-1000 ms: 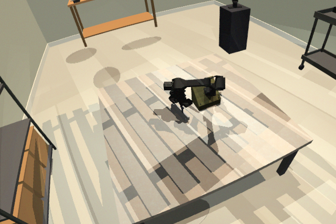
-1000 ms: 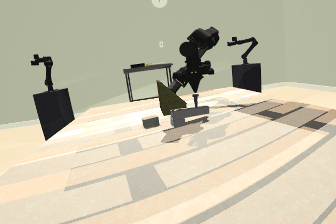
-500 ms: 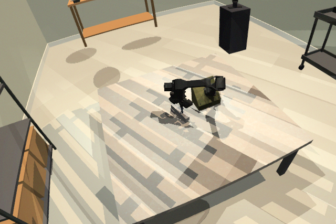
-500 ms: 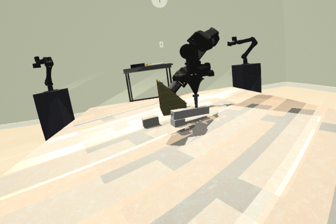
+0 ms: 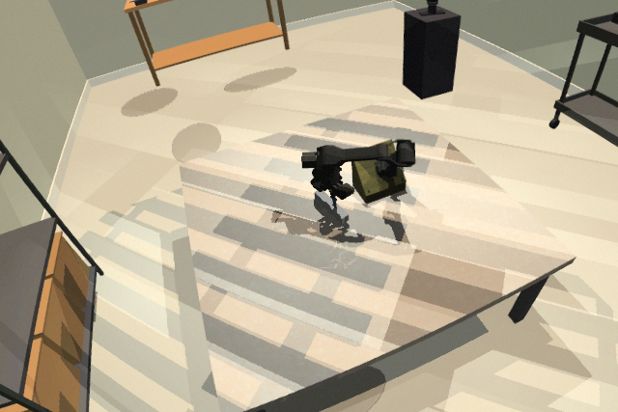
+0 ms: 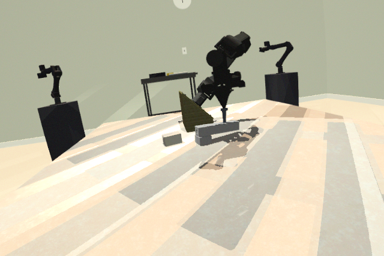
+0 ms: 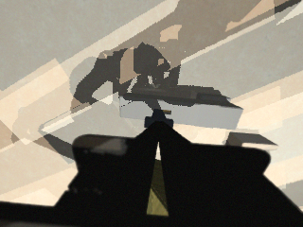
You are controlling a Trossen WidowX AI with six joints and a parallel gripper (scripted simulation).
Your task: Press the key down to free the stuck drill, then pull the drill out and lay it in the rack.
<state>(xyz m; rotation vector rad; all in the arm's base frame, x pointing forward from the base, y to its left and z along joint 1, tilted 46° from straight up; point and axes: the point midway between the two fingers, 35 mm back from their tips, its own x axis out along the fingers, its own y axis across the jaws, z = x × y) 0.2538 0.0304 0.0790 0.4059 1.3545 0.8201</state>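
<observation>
Now: gripper tip 3 cm above the dark blue t-shaped piece. Also, from my gripper tip: grey housing block (1 cm ahead, 4 cm to the right, 8 cm below); grey rack (2 cm behind, 22 cm to the right, 10 cm below); drill (1 cm ahead, 6 cm to the right, 7 cm below).
</observation>
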